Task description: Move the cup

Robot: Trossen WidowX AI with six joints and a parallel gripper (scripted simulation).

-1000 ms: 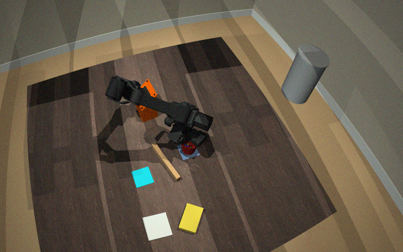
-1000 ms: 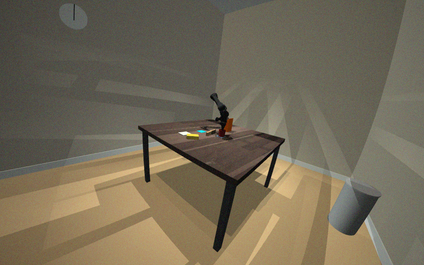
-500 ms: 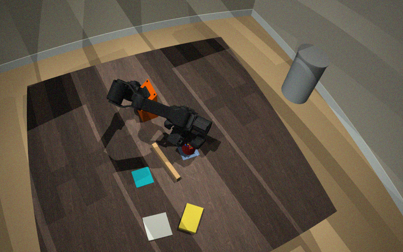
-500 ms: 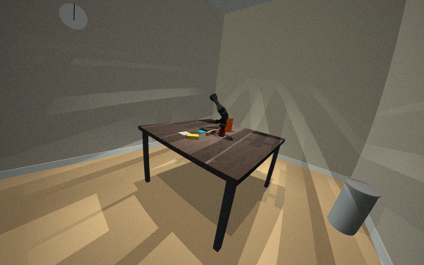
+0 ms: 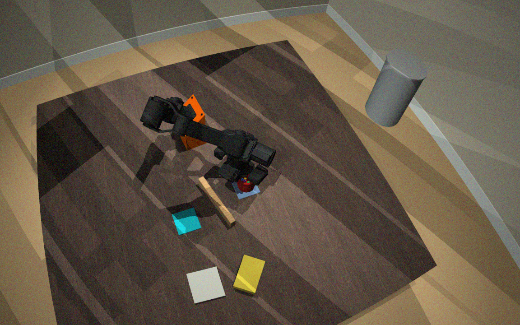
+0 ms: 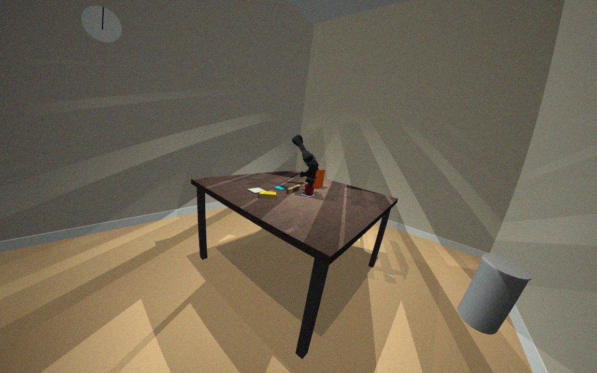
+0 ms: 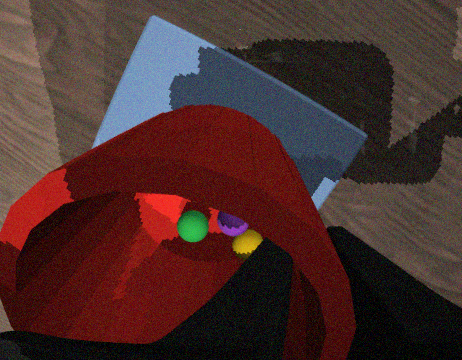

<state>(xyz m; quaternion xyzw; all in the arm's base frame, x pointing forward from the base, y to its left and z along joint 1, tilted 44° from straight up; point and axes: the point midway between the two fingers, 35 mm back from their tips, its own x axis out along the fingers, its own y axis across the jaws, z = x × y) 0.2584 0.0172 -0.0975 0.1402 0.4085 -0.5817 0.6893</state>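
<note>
The light blue pad lies 3 cm ahead of my gripper tip, 1 cm to the left of it and 5 cm below it. From my gripper tip the other things lie so: wooden bar (5 cm ahead, 11 cm to the right, 3 cm below); teal pad (6 cm ahead, 23 cm to the right, 5 cm below); cup (3 cm ahead, 1 cm to the left).
</note>
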